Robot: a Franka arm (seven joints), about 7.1 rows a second.
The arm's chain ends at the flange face. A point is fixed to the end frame.
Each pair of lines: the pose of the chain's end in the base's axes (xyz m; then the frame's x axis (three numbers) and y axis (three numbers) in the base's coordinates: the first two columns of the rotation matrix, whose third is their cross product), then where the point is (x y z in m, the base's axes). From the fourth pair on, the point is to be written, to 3 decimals.
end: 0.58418, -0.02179, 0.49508, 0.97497, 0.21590, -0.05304, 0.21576, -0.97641, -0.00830
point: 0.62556 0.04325 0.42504
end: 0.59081, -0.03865, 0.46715, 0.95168, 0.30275, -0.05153, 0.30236, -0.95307, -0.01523
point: 0.62615 0.03033 0.39758
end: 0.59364, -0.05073, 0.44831, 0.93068, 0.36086, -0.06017, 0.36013, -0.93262, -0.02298
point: 0.62392 0.02058 0.37869
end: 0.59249, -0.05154, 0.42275, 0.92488, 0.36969, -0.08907, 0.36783, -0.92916, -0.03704
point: 0.620 0.020 0.352
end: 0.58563, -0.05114, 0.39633, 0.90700, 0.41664, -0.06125, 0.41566, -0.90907, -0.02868
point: 0.611 0.022 0.327
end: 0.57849, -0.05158, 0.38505, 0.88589, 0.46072, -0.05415, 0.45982, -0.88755, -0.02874
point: 0.601 0.023 0.316
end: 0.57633, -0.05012, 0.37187, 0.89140, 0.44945, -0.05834, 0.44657, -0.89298, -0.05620
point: 0.599 0.026 0.304
